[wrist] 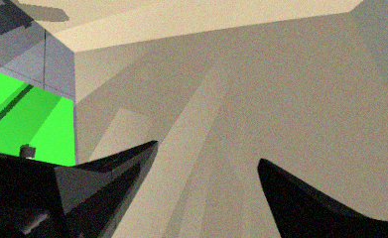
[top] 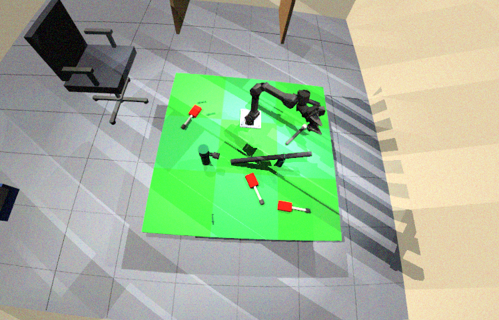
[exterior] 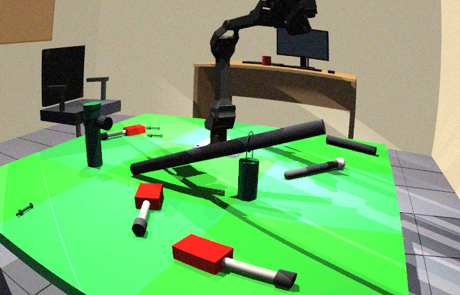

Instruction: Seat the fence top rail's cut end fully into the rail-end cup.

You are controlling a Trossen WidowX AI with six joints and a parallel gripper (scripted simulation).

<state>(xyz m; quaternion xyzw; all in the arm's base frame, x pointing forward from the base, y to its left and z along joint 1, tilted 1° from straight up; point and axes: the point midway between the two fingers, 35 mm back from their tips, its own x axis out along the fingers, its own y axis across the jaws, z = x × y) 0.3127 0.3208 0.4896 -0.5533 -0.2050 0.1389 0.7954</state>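
The rail-end cup is 30 mm ahead of my gripper tip, 560 mm to the right of it and 370 mm below it. From my gripper tip the other things lie so: short dark green post 10 mm behind, 110 mm to the right, 410 mm below.
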